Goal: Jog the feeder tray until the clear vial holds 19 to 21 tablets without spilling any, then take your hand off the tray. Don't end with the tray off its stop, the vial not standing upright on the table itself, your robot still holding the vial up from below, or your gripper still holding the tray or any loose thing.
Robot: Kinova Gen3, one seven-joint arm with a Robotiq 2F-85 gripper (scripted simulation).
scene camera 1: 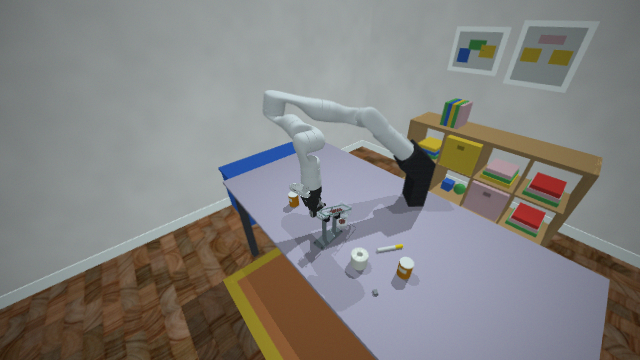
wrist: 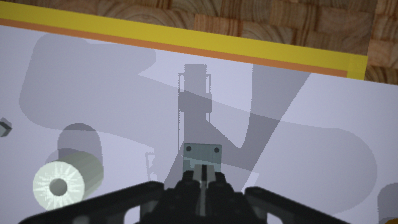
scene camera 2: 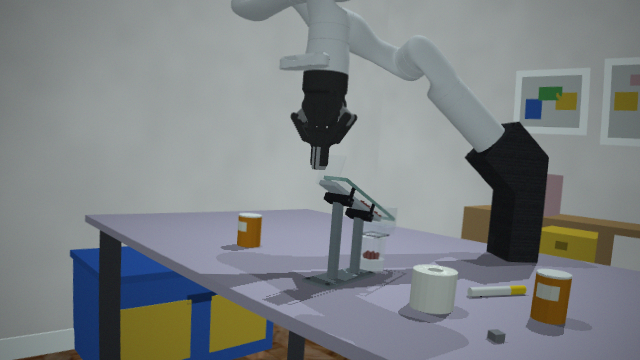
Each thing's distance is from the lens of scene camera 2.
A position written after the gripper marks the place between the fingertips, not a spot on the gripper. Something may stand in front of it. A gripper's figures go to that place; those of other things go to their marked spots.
gripper (scene camera 2: 318, 169): 0.75 m
clear vial (scene camera 2: 373, 249): 0.90 m
orange pill bottle (scene camera 2: 249, 224): 1.05 m
white paper roll (scene camera 2: 433, 291): 0.70 m
The marked spots on the orange pill bottle and the white paper roll are 0.51 m apart.
